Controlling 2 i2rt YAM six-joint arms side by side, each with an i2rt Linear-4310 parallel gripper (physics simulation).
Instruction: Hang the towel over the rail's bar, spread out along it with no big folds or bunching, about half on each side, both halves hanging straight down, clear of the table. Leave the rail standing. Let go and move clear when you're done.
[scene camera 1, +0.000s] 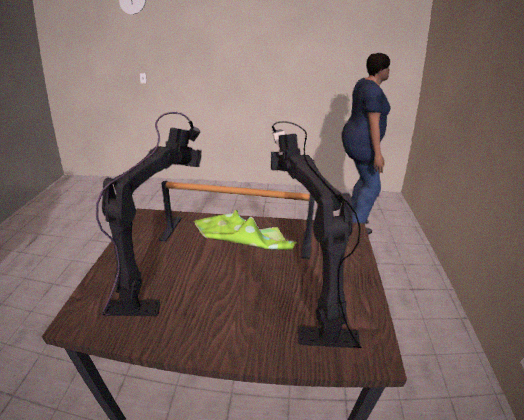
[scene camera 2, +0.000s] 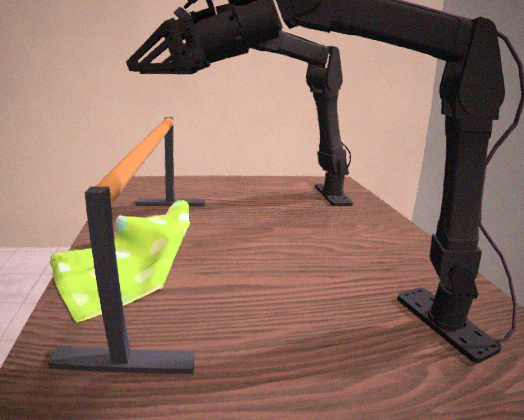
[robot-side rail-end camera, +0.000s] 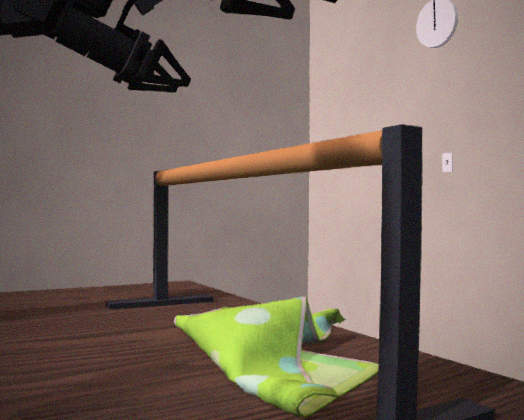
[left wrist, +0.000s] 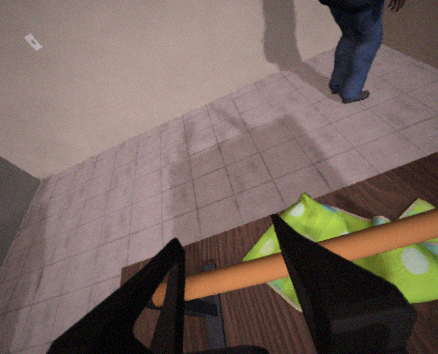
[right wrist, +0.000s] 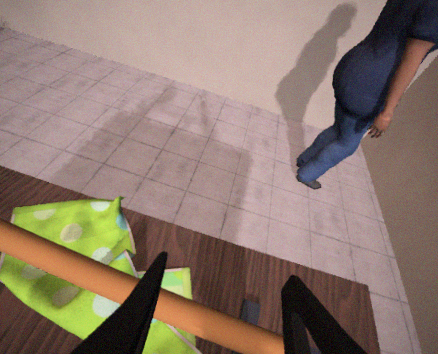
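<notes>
The green spotted towel (scene camera 1: 240, 232) (scene camera 2: 145, 255) (robot-side rail-end camera: 270, 340) (left wrist: 310, 217) (right wrist: 70, 225) is crumpled low at the table top, below the bar and between the rail's posts. It has raised peaks and folded edges; whether all of it rests on the table is unclear. The orange bar (scene camera 1: 235, 190) (scene camera 2: 140, 152) (robot-side rail-end camera: 270, 162) (left wrist: 230, 276) (right wrist: 65, 265) is bare and the rail stands upright. My left gripper (left wrist: 225, 233) (scene camera 2: 131, 66) (robot-side rail-end camera: 184, 83) is open and empty above the bar's left part in scene camera 1. My right gripper (right wrist: 228, 271) is open and empty above its right part.
The rail's dark posts (scene camera 1: 168, 202) (scene camera 2: 105, 270) (robot-side rail-end camera: 400, 270) stand on flat feet near the table's (scene camera 1: 225, 310) far edge. Both arm bases are bolted at the table's near side in scene camera 1. A person (scene camera 1: 367, 120) stands on the floor beyond the table.
</notes>
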